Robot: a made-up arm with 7 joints.
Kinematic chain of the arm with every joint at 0, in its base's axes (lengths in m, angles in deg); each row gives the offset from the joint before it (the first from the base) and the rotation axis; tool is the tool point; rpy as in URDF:
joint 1: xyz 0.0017 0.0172 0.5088 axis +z
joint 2: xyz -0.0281 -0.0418 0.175 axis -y
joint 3: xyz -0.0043 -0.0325 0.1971 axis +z
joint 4: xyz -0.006 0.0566 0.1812 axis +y
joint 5: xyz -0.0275 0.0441 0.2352 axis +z
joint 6: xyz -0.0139 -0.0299 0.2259 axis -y
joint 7: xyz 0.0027 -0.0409 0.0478 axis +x
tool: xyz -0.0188 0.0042 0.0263 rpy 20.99 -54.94 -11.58
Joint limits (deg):
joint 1: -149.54..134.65
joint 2: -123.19..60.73
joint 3: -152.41..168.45
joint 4: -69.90..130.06
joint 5: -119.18..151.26
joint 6: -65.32..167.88
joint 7: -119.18..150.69
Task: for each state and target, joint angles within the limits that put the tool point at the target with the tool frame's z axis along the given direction. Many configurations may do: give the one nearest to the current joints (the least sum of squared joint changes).
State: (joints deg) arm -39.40 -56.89 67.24 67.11 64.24 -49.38 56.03
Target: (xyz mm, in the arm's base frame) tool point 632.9 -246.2 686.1 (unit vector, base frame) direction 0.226 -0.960 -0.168
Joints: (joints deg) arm -39.42 -54.33 32.42 68.74 24.27 -28.62 73.14
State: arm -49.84 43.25 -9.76 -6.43 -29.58 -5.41 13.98
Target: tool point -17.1 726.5 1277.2 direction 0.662 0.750 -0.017
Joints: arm -81.59 39.86 -29.03 -10.04 -46.67 -1.26 4.79
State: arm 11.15 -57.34 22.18 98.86 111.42 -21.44 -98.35
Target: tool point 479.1 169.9 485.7 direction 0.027 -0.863 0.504
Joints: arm 18.44 -54.15 -3.26 93.17 126.59 31.98 -119.18
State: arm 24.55 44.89 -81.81 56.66 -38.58 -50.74 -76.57
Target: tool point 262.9 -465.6 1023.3 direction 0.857 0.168 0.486
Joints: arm 42.87 50.72 -74.14 105.28 -45.87 -45.27 -90.21
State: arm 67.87 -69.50 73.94 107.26 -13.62 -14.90 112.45
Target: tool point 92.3 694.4 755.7 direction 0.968 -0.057 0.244
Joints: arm 51.77 -71.26 70.59 72.31 -11.41 8.22 119.43
